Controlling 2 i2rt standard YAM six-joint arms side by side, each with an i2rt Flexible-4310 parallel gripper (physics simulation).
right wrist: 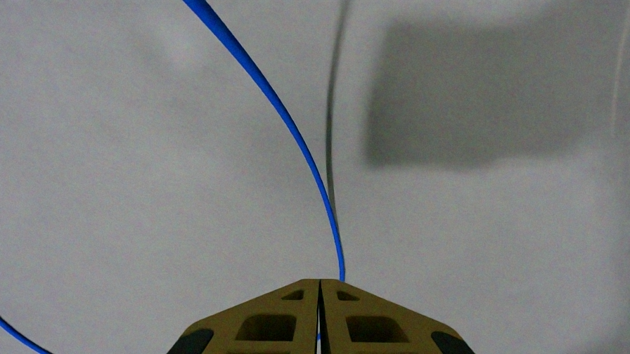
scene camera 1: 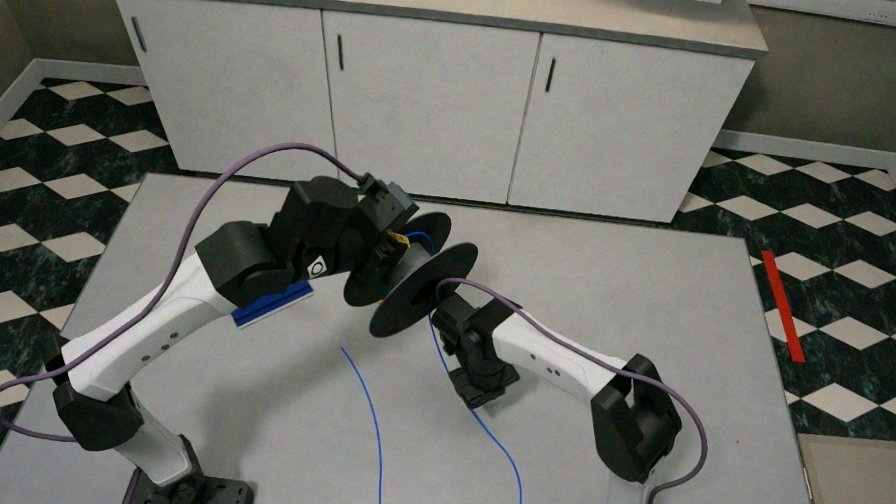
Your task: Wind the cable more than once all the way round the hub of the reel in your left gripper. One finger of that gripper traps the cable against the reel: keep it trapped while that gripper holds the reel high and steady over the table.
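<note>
The black-flanged reel (scene camera 1: 422, 289) with a grey hub is held tilted high over the table in the upper middle of scene camera 1. My left gripper (scene camera 1: 390, 268) is shut on it between the flanges. The blue cable (scene camera 1: 421, 234) (right wrist: 295, 131) curves beside the upper flange; its trapped spot and the hub's far side are hidden. It shows again below the front flange and runs down past my right gripper (scene camera 1: 474, 399) (right wrist: 320, 281). That gripper is low over the table, shut, its tips together. In the right wrist view the cable passes behind the tips, not visibly pinched.
Another stretch of blue cable, with an end, lies on the table (scene camera 1: 676, 313) left of the right gripper. A blue block (scene camera 1: 273, 304) with a white edge lies behind the left arm. White cabinets (scene camera 1: 432, 106) stand behind the table. A red strip (scene camera 1: 782, 307) is at the right.
</note>
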